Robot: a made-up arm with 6 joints.
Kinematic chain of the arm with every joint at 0, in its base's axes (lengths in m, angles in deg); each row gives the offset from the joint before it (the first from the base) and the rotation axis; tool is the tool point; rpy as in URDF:
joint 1: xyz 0 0 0.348 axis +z
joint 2: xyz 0 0 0 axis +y
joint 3: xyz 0.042 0 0.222 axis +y
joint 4: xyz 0.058 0 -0.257 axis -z
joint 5: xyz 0 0 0 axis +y
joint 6: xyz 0.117 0 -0.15 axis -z
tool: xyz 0 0 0 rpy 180 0 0
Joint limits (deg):
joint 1: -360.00..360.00
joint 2: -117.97..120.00
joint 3: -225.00..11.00
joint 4: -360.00..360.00
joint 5: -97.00..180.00
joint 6: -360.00..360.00
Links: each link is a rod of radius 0.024 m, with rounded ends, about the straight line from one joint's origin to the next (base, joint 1, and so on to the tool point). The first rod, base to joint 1, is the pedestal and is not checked.
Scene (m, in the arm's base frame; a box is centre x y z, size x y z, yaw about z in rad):
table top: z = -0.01
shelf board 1: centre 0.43 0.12 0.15 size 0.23 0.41 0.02 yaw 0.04
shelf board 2: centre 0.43 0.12 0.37 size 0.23 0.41 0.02 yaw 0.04
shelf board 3: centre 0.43 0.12 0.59 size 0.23 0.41 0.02 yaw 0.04
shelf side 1: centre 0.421 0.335 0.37 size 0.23 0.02 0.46 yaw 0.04
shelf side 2: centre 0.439 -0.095 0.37 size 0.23 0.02 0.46 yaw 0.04
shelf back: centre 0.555 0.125 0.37 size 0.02 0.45 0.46 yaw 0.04
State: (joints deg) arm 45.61 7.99 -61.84 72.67 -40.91 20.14
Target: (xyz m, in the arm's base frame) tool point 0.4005 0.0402 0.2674
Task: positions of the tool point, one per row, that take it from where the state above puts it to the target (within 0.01 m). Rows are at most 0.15 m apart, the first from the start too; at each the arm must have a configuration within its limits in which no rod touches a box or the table.
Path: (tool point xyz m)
1: 0.3116 0.1509 0.4804
2: 0.2336 0.1382 0.4804
3: 0.2596 0.1077 0.3674
4: 0.2441 0.0339 0.2674
5: 0.3201 0.0483 0.2576
6: 0.4005 0.0402 0.2674

